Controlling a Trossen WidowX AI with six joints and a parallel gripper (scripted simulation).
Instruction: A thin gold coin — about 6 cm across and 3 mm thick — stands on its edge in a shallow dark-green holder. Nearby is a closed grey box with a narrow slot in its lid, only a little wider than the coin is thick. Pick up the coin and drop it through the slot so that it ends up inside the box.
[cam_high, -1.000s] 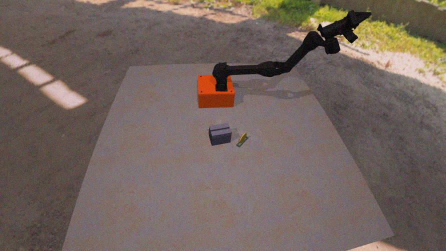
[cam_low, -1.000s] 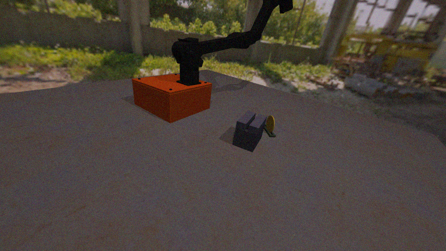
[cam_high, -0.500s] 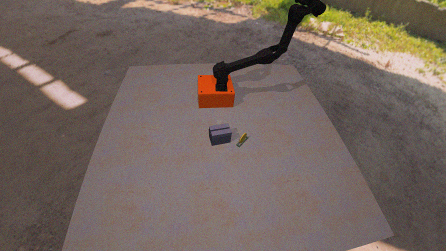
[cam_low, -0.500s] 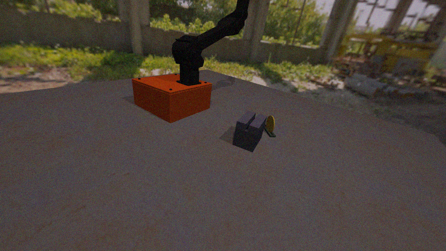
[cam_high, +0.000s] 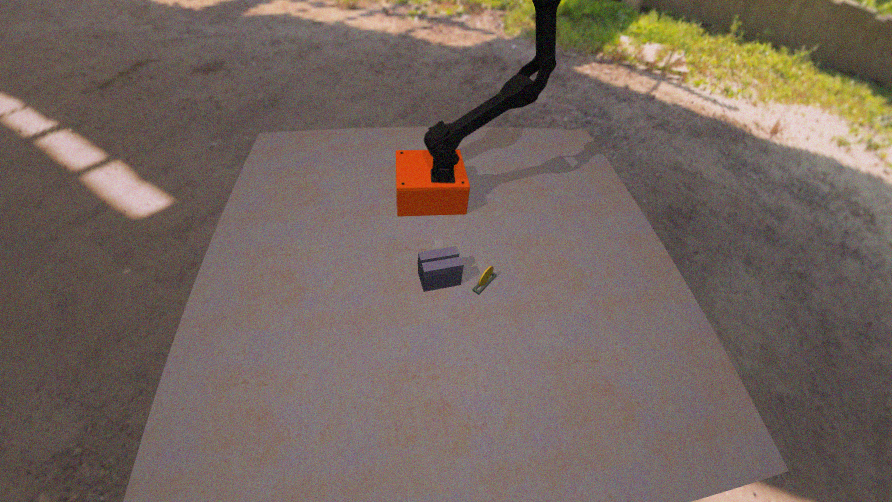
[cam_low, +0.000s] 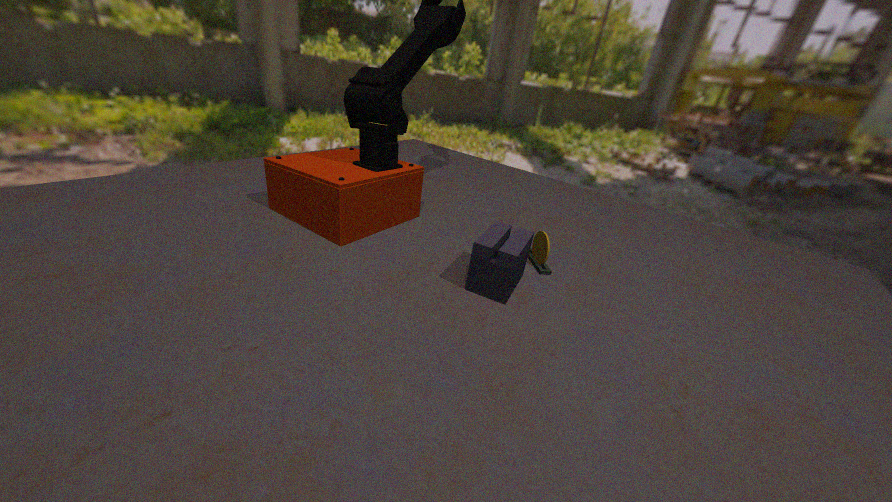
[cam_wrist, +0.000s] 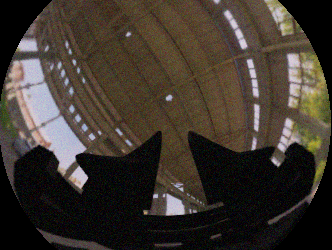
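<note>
Now: gripper tip 360 mm short of the gold coin, 90 mm to the left of it and 820 mm above it.
</note>
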